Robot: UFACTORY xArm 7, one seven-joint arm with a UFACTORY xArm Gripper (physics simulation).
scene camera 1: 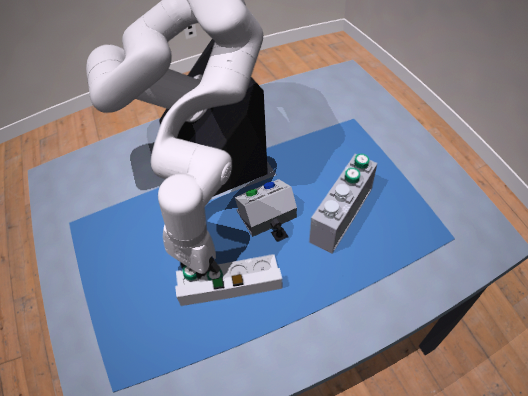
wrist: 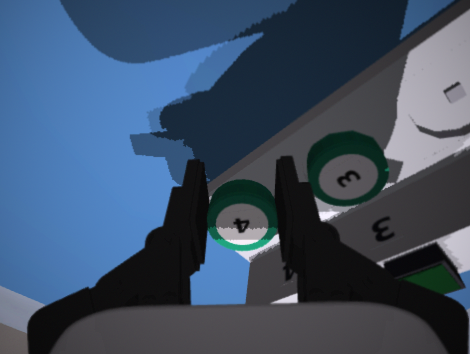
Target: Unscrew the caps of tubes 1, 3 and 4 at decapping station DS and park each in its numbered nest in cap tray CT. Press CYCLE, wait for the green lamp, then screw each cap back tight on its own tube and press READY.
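Places are measured from the arm's base along level axes (x left, y back, z up), in metres.
Pixels of known places: gripper, fingertip midpoint: (scene camera 1: 194, 268) (wrist: 240, 180).
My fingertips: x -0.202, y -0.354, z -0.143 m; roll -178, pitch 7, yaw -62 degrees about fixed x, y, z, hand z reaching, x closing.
Behind a point stands the place of what it marks.
My gripper (scene camera 1: 199, 270) @(x -0.202, y -0.354, z -0.143 m) (wrist: 240, 180) @(x -0.202, y -0.354, z -0.143 m) is shut on the green-rimmed cap 4 (scene camera 1: 189, 274) @(x -0.220, y -0.371, z -0.126 m) (wrist: 242, 225) @(x -0.213, y -0.362, z -0.126 m), at the left end of the white cap tray (scene camera 1: 230, 293) @(x -0.165, y -0.451, z -0.136 m) (wrist: 350, 241) @(x -0.196, y -0.412, z -0.129 m). Whether cap 4 touches its nest is not clear. Cap 3 (scene camera 1: 215, 274) @(x -0.170, y -0.394, z -0.137 m) (wrist: 348, 175) @(x -0.170, y -0.391, z -0.137 m) sits in the tray beside the right finger. Two empty round nests show farther right in scene camera 1. The grey decapping station (scene camera 1: 324, 232) @(x 0.066, y -0.455, z -0.091 m) stands at the right, with two green caps (scene camera 1: 362, 160) @(x 0.231, y -0.374, z -0.036 m) (scene camera 1: 352, 175) @(x 0.182, y -0.396, z -0.036 m) on its back tubes. The two front tubes (scene camera 1: 342, 191) @(x 0.136, y -0.419, z -0.038 m) (scene camera 1: 332, 208) @(x 0.091, y -0.443, z -0.038 m) are uncapped.
A grey button box (scene camera 1: 272, 210) @(x 0.011, y -0.336, z -0.104 m) with a green button (scene camera 1: 251, 192) @(x -0.009, y -0.280, z -0.085 m) and a blue button (scene camera 1: 269, 185) @(x 0.035, y -0.285, z -0.085 m) stands between tray and station. A small black fixture (scene camera 1: 279, 232) @(x 0.005, y -0.372, z -0.143 m) is in front of it. Green (scene camera 1: 218, 283) @(x -0.180, y -0.434, z -0.104 m) (wrist: 432, 278) @(x -0.176, y -0.430, z -0.104 m) and amber (scene camera 1: 237, 280) @(x -0.144, y -0.449, z -0.104 m) squares are at the tray's front.
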